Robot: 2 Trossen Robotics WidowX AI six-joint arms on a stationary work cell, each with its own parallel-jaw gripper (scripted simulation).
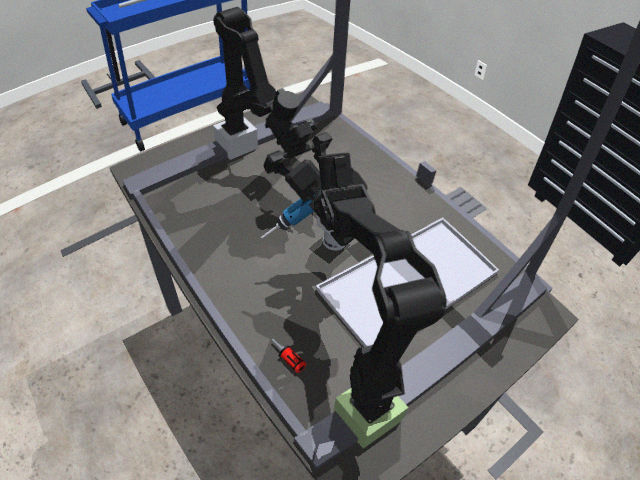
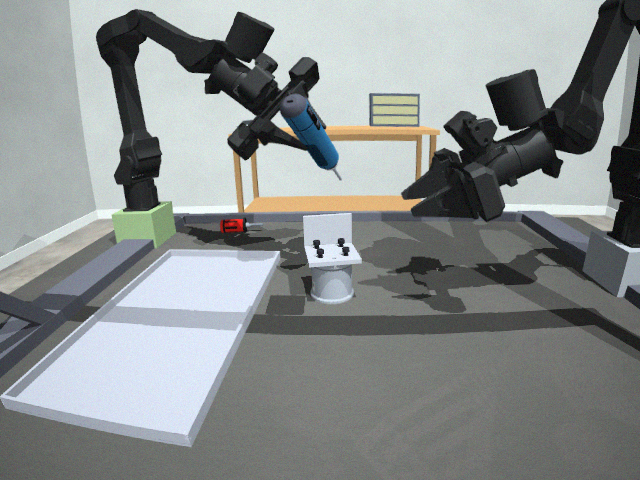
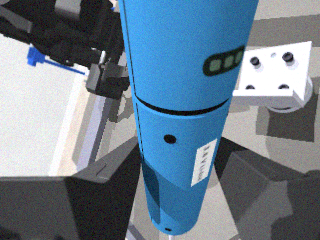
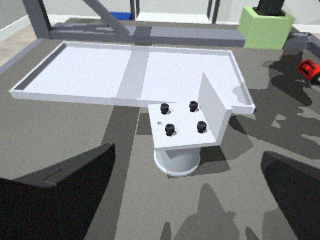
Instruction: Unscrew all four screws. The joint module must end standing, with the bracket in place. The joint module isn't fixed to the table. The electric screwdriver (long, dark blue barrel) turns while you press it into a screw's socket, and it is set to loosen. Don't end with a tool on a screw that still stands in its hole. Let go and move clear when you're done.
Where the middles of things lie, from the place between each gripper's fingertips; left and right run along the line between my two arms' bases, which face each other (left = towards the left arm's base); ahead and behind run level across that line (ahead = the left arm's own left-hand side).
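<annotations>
Distances from my left hand: white bracket (image 2: 328, 228) 80 mm behind, 70 mm to the right, 160 mm below; white tray (image 2: 146, 356) 210 mm behind, 120 mm to the left, 230 mm below; joint module (image 2: 330, 284) 90 mm behind, 70 mm to the right, 210 mm below. Going by their middles, of the things named here the white tray is the farthest from my left hand.
Distances from my right hand: white bracket 13 cm to the left, 2 cm behind, 8 cm below; white tray 32 cm to the left, 15 cm behind, 14 cm below; joint module 13 cm to the left, 3 cm behind, 12 cm below. Going by its middle, the joint module is nearer to my right hand than to my left hand.
</annotations>
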